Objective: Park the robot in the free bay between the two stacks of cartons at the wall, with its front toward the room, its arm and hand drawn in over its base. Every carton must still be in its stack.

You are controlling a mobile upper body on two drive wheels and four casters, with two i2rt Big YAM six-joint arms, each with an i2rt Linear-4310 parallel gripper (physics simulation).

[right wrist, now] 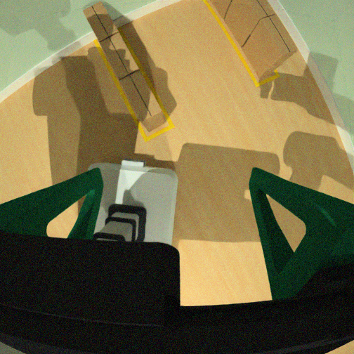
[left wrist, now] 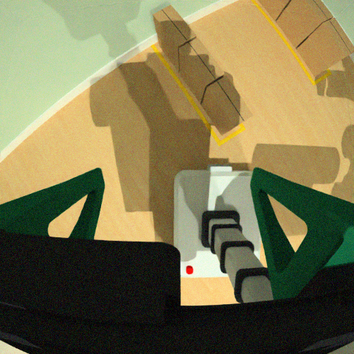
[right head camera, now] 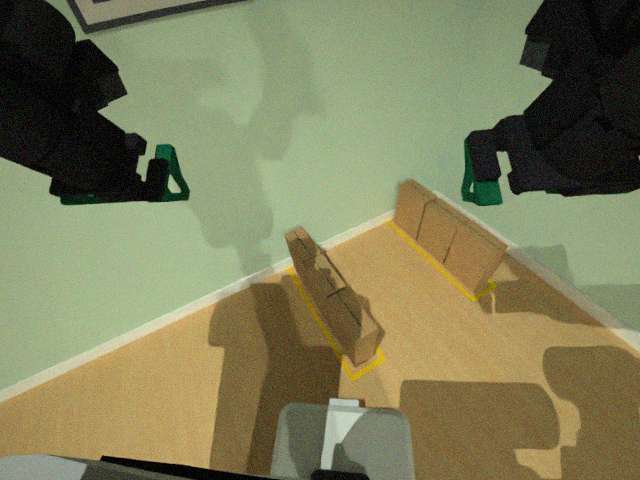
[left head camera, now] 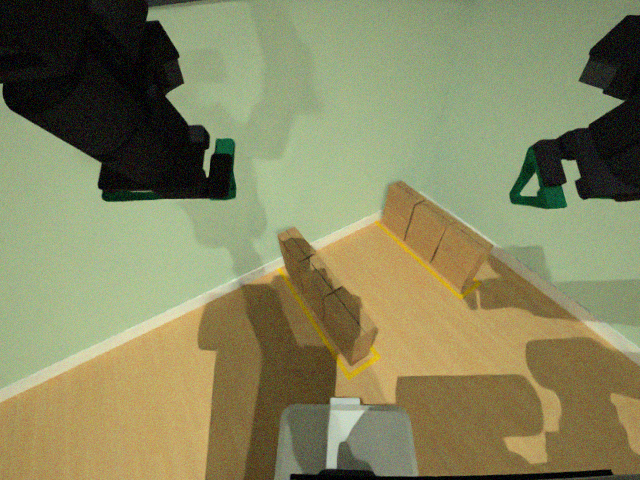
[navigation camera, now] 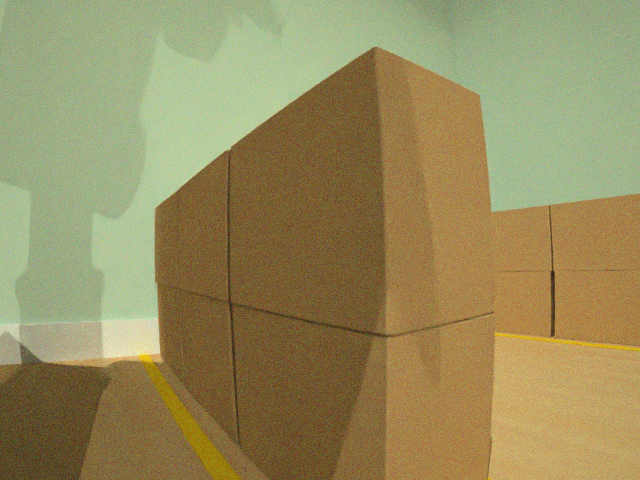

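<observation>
The left stack of brown cartons (left head camera: 336, 304) (right head camera: 343, 304) (left wrist: 200, 70) (right wrist: 125, 65) (navigation camera: 310, 232) stands upright in a row from the wall, its near end close in front of my base (left head camera: 305, 439) (right head camera: 302, 439) (left wrist: 192, 200) (right wrist: 155, 200). The right stack (left head camera: 429, 232) (right head camera: 444, 232) (left wrist: 305, 30) (right wrist: 260, 35) (navigation camera: 594, 304) stands farther off at the corner. Bare floor of the bay (left head camera: 392, 279) (right head camera: 408, 279) lies between them. My left gripper (left wrist: 177, 175) and my right gripper (right wrist: 175, 175) are open and empty, held out high ahead of the base. Carton undersides are hidden.
Yellow floor tape (left head camera: 310, 315) (right head camera: 317, 317) (navigation camera: 180, 423) edges the stacks. A green wall (left head camera: 155, 248) with a white baseboard (left head camera: 155, 320) runs behind the left stack; another wall (left head camera: 568, 232) meets it beside the right stack. A picture frame (right head camera: 165, 12) hangs above. Robot shadows cross the floor.
</observation>
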